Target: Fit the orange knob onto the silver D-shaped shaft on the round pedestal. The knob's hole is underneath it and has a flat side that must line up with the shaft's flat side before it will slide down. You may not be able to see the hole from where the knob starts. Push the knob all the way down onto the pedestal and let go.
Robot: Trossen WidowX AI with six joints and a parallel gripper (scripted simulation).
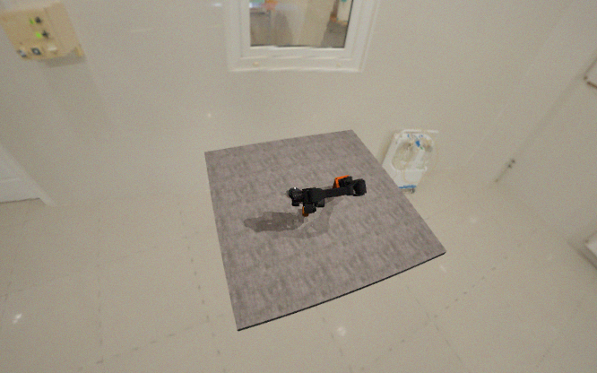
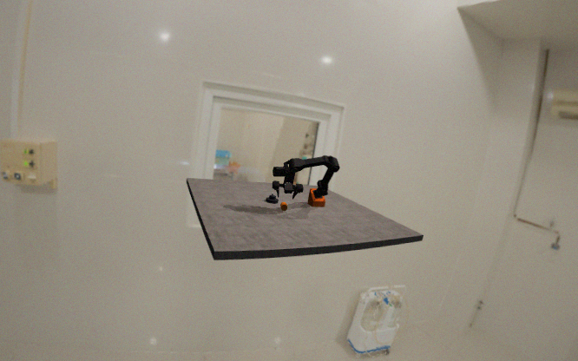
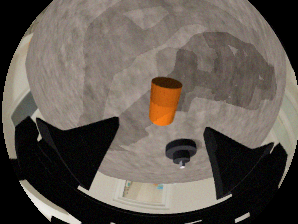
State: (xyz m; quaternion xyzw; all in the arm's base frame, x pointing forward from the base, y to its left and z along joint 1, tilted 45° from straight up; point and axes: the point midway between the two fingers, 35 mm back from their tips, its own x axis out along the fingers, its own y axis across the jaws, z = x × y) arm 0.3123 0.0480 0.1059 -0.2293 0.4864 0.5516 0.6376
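My gripper tip is now 6 cm above the orange knob and 1 cm to the right of it. Also, from my gripper tip: round pedestal (17 cm to the right, 5 cm below, 1 cm ahead).
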